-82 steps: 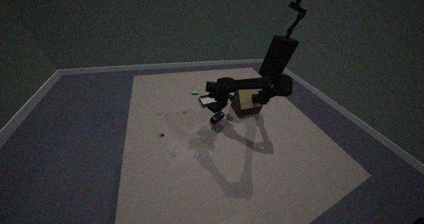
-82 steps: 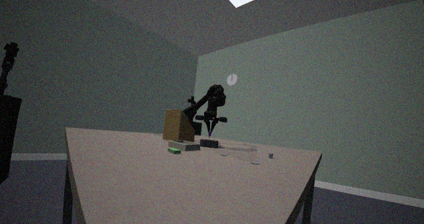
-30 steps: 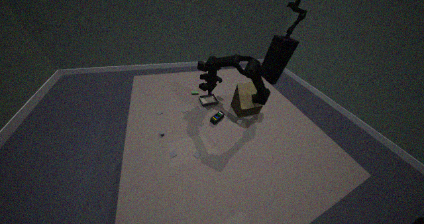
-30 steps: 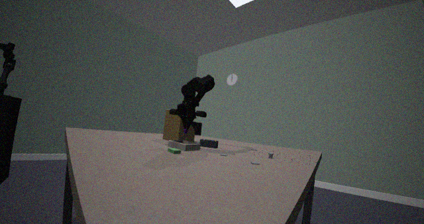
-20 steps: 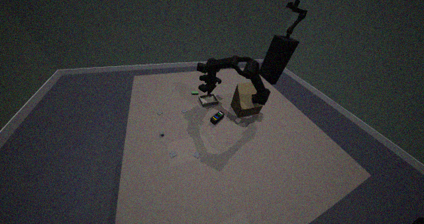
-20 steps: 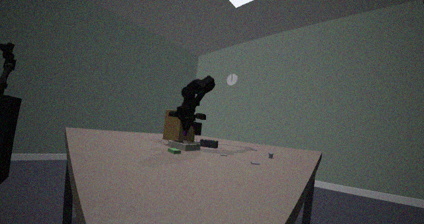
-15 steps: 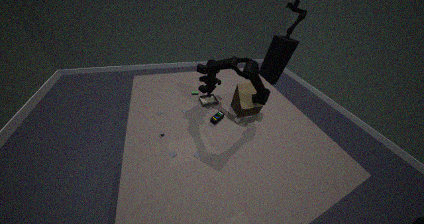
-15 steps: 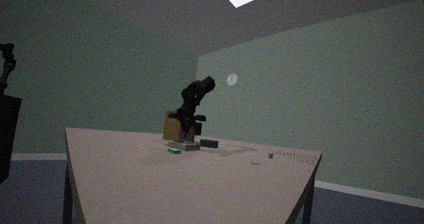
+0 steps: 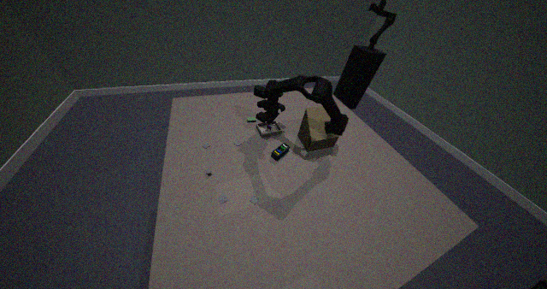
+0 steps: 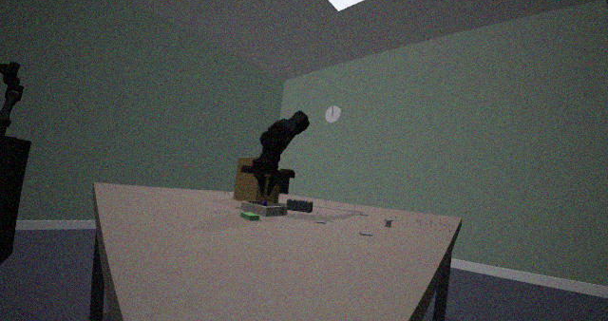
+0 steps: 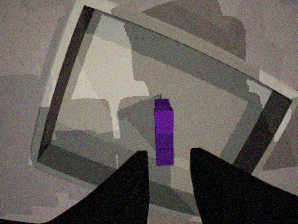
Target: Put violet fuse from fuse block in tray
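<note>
My gripper tip is now 20 mm above the violet fuse. Round my gripper tip: grey tray 60 mm below.
</note>
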